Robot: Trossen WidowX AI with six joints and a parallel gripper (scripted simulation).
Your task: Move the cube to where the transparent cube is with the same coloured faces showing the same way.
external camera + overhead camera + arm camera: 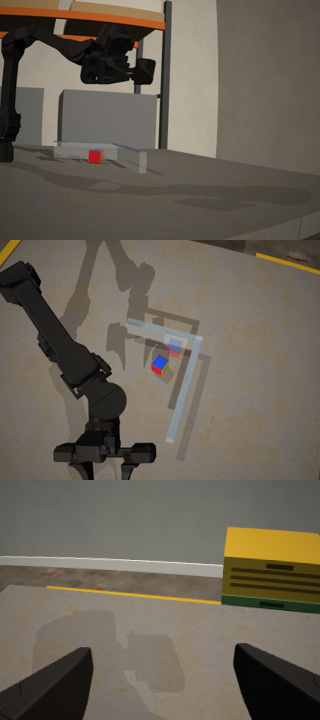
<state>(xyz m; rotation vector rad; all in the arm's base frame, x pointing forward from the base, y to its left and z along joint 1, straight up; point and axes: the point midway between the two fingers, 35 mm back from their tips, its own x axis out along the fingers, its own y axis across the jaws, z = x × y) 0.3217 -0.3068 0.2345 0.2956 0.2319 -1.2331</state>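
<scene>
My gripper is now 2 cm short of the transparent cube, 43 cm to the right of it and 21 cm above it.
</scene>
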